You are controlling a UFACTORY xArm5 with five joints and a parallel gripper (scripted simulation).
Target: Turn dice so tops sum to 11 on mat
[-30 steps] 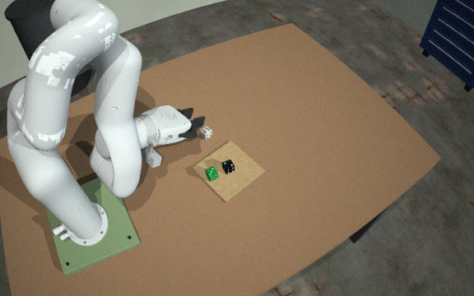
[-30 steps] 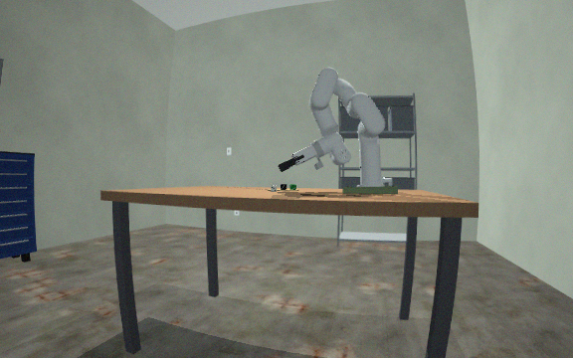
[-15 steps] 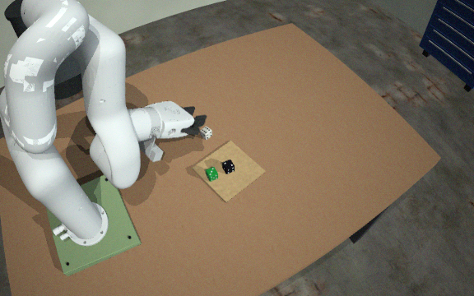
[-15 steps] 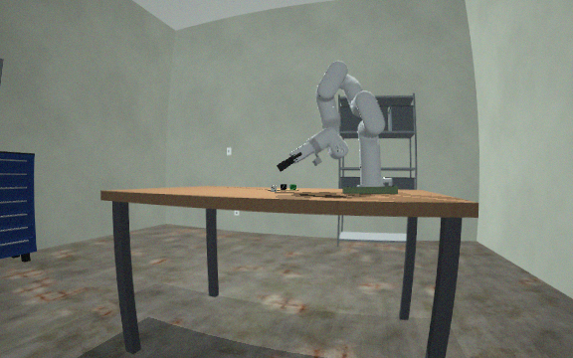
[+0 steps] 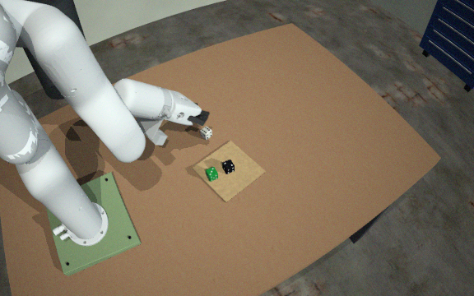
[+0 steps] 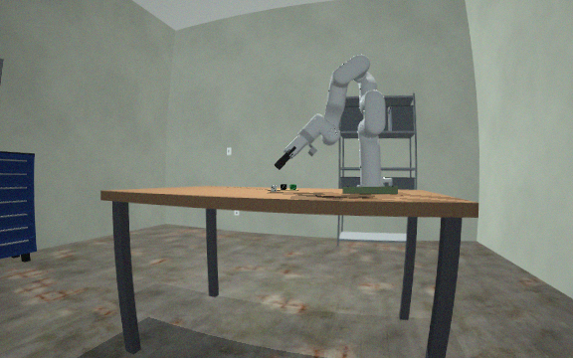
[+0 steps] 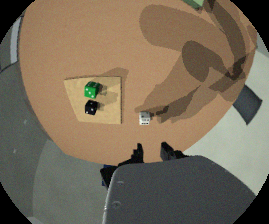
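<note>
Right now the white die is 110 mm below my hand and 20 mm ahead of it. The rest, counted from my hand: tan mat 130 mm to the right, 120 mm below; then green die 120 mm to the right, 100 mm below, 40 mm behind; then black die 130 mm to the right, 100 mm below.
</note>
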